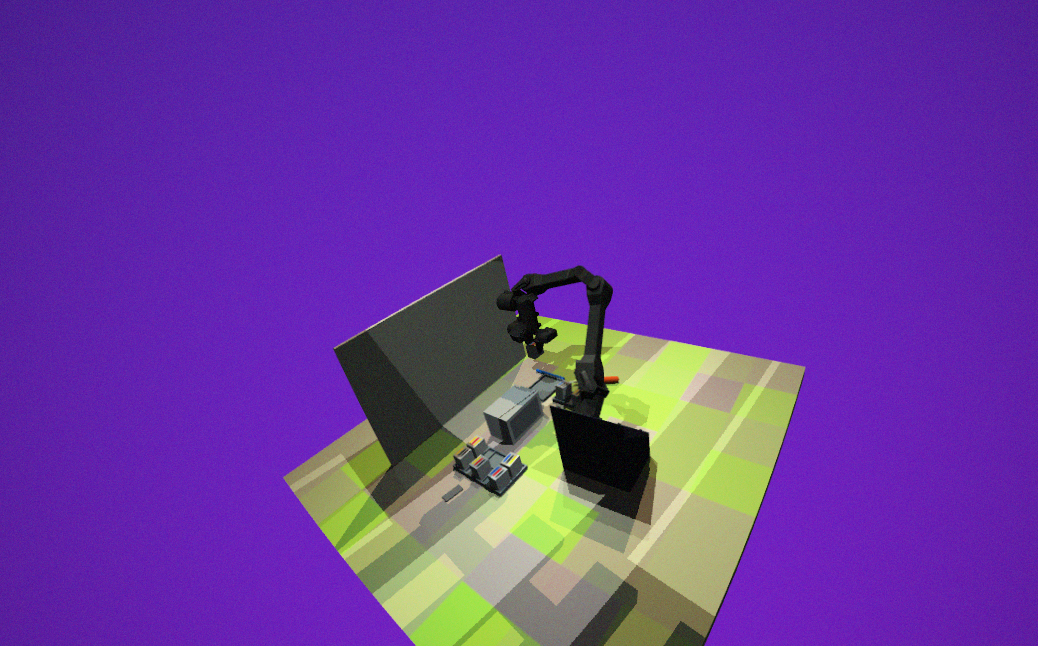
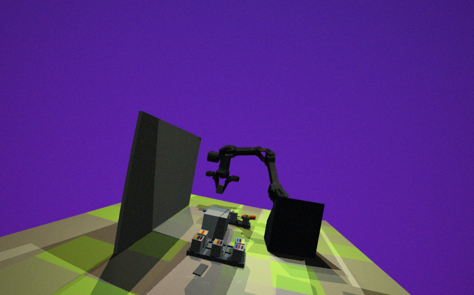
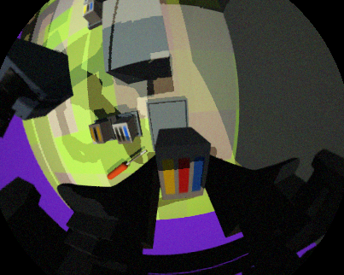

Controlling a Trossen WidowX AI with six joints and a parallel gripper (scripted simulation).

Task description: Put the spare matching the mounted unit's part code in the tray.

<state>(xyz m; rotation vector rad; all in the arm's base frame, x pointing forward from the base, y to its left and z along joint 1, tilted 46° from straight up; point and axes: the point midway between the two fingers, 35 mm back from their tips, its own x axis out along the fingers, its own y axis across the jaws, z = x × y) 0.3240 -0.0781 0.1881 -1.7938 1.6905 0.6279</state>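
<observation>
My gripper tip is now 150 mm above the small tray. The rest, counted from my gripper tip: tall grey panel: 210 mm to the left, 210 mm ahead, 70 mm above; then grey mounted unit: 210 mm to the left, 110 mm below, 40 mm behind; then small dark flat piece: 510 mm to the left, 160 mm below, 70 mm behind.
</observation>
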